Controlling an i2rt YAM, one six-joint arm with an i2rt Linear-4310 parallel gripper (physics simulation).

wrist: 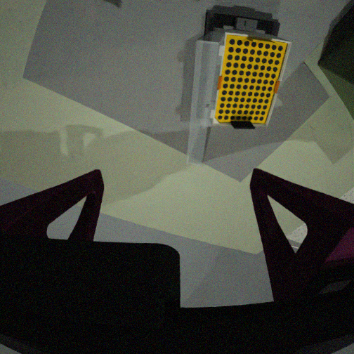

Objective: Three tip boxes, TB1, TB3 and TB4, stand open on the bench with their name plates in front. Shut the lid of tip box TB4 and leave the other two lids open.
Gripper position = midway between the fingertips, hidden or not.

In view: my gripper (176, 177) and a clear lid (208, 52).
